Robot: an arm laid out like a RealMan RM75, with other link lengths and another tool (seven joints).
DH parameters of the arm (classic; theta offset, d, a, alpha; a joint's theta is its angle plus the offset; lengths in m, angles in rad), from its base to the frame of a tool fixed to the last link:
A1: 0 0.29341 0 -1.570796
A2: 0 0 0 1.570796
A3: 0 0.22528 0 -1.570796
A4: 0 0 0 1.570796
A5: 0 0.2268 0 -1.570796
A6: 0 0 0 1.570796
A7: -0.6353 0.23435 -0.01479 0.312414
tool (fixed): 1.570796 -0.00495 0 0
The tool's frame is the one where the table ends.
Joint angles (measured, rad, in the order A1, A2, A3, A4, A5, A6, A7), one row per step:
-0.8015, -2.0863, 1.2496, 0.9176, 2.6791, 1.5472, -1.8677
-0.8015, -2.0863, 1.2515, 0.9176, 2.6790, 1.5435, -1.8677
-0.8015, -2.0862, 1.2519, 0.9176, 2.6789, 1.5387, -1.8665
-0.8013, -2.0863, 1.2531, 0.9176, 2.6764, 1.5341, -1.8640
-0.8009, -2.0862, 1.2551, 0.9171, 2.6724, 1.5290, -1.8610
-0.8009, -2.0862, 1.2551, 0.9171, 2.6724, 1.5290, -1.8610
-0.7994, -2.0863, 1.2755, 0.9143, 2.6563, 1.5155, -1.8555
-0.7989, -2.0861, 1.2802, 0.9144, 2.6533, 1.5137, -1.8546
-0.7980, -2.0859, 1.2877, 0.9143, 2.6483, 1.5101, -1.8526
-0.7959, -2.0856, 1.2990, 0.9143, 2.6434, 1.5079, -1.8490
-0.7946, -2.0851, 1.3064, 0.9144, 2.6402, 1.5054, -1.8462
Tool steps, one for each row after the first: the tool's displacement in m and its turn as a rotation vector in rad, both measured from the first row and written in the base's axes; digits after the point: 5 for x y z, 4 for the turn. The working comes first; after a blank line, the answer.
Tool pose at each row, in the base's axes (x y z in m, rotation vector in rad; the steps are taken from these numbers as rounded here):
-0.23763, 0.35323, -0.03136, 2.6092, -1.1237, -1.1446
-0.23760, 0.35392, -0.03159, 2.6094, -1.1270, -1.1477
-0.23755, 0.35501, -0.03169, 2.6113, -1.1312, -1.1509
-0.23709, 0.35585, -0.03221, 2.6134, -1.1378, -1.1505
-0.23656, 0.35660, -0.03293, 2.6157, -1.1452, -1.1487
-0.23656, 0.35660, -0.03293, 2.6157, -1.1452, -1.1487
-0.23489, 0.35663, -0.03685, 2.6105, -1.1709, -1.1406
-0.23462, 0.35651, -0.03747, 2.6083, -1.1760, -1.1394
-0.23420, 0.35636, -0.03858, 2.6052, -1.1850, -1.1372
-0.23440, 0.35533, -0.03987, 2.5961, -1.1967, -1.1348
-0.23455, 0.35500, -0.04059, 2.5904, -1.2055, -1.1342

0.00003, 0.00069, -0.00023, 0.0021, 0.0007, -0.0028
0.00008, 0.00178, -0.00033, 0.0055, 0.0003, -0.0063
0.00054, 0.00262, -0.00085, 0.0072, -0.0020, -0.0110
0.00107, 0.00337, -0.00157, 0.0084, -0.0052, -0.0159
0.00107, 0.00337, -0.00157, 0.0084, -0.0052, -0.0159
0.00274, 0.00340, -0.00549, 0.0020, -0.0099, -0.0319
0.00301, 0.00328, -0.00611, 0.0001, -0.0100, -0.0351
0.00343, 0.00313, -0.00722, -0.0027, -0.0107, -0.0408
0.00323, 0.00210, -0.00851, -0.0097, -0.0087, -0.0479
0.00308, 0.00177, -0.00923, -0.0135, -0.0073, -0.0536

